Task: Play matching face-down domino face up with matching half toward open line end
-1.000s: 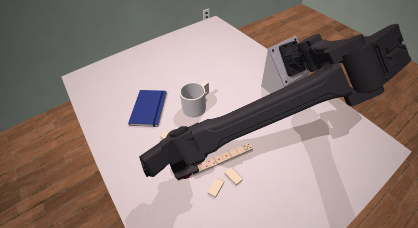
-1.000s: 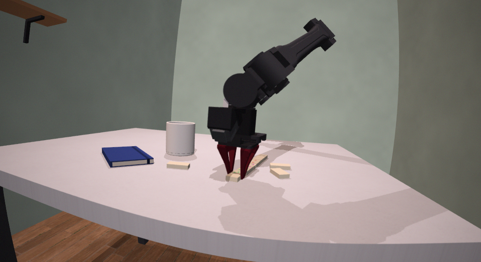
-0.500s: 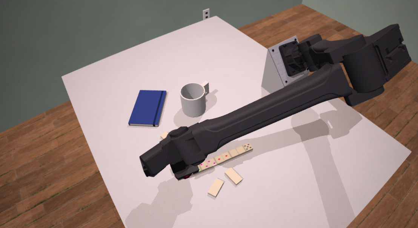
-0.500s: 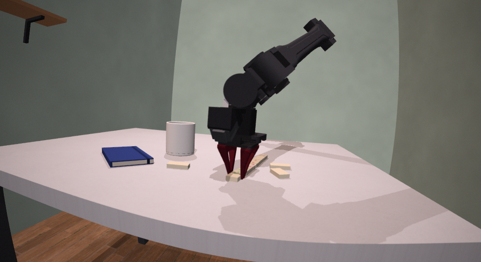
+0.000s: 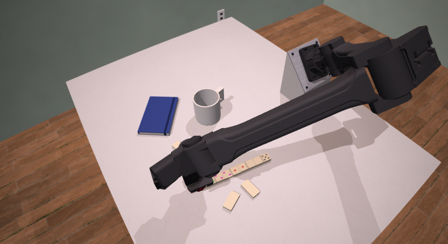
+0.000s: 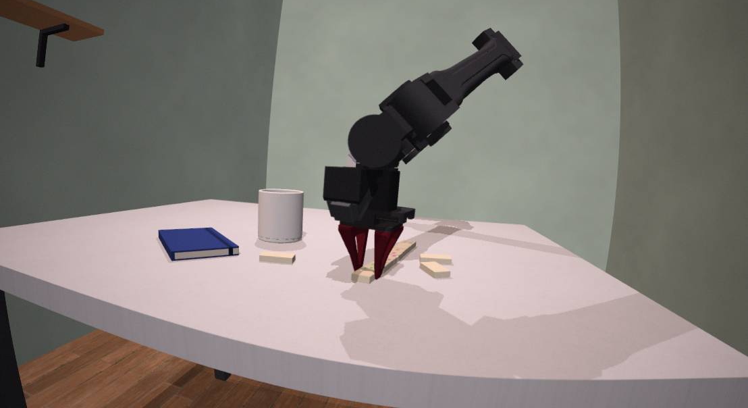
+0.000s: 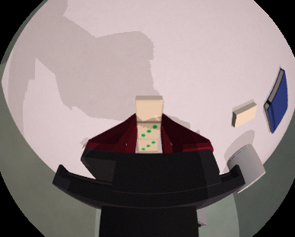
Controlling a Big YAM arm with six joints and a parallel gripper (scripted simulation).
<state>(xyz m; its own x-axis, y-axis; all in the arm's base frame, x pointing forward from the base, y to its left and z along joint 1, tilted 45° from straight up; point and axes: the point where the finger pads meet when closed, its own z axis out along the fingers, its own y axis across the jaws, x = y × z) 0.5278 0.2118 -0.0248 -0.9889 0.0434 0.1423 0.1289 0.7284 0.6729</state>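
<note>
Now: hand right at the domino. The rest, counted from my hand: white mug: 22 cm to the right, 16 cm behind, 3 cm above; then blue notebook: 32 cm to the right, 1 cm behind.
</note>
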